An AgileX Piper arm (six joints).
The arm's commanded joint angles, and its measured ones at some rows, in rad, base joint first. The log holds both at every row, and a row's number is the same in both.
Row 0, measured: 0.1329, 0.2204, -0.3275, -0.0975, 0.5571, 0.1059
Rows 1 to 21, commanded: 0.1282, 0.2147, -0.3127, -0.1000, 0.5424, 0.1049; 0.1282, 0.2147, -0.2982, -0.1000, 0.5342, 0.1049; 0.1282, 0.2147, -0.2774, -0.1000, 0.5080, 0.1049; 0.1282, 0.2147, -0.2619, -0.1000, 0.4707, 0.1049; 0.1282, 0.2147, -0.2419, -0.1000, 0.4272, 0.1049; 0.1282, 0.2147, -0.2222, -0.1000, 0.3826, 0.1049; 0.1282, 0.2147, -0.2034, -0.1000, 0.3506, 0.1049; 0.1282, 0.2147, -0.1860, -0.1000, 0.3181, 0.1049; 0.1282, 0.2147, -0.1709, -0.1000, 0.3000, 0.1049; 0.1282, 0.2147, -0.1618, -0.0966, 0.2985, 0.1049; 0.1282, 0.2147, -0.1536, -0.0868, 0.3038, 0.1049; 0.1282, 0.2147, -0.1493, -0.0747, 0.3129, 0.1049; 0.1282, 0.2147, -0.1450, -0.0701, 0.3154, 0.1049; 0.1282, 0.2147, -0.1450, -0.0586, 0.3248, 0.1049; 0.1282, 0.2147, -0.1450, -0.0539, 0.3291, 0.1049; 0.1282, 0.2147, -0.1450, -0.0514, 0.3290, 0.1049; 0.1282, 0.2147, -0.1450, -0.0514, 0.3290, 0.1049; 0.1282, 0.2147, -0.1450, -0.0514, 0.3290, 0.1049; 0.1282, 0.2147, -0.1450, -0.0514, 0.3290, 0.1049; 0.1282, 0.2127, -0.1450, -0.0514, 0.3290, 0.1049; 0.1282, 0.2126, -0.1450, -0.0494, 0.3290, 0.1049
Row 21, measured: 0.1329, 0.2204, -0.1480, -0.0540, 0.3348, 0.1059
